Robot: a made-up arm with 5 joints.
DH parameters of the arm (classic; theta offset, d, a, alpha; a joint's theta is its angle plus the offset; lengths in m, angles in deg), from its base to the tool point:
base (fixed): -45 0 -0.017 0
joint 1: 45 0.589 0.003 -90
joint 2: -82.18 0 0.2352 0
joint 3: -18.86 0 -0.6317 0
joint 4: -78.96 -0.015 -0.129 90
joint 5: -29.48 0 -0.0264 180
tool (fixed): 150.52 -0.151 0 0
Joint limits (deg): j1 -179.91..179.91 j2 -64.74..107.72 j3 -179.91..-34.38 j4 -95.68..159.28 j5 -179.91..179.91
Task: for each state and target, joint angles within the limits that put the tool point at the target. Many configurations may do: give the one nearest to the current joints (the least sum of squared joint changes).
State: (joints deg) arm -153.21 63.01 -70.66 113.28 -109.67
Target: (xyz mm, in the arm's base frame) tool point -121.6 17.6 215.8
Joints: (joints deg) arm -179.91 41.68 -38.03 154.19 -130.01
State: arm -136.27 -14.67 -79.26 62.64 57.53
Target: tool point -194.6 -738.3 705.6
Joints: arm -101.65 -15.89 -64.36 73.00 57.27
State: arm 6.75 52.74 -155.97 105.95 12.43
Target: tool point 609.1 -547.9 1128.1
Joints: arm -41.48 41.88 -165.88 95.80 14.27
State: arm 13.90 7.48 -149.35 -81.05 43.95
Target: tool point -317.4 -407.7 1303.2
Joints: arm 51.47 -26.42 -165.83 -56.45 46.16
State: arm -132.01 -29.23 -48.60 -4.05 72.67
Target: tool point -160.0 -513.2 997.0
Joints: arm -102.30 -46.40 -34.38 -39.07 71.44
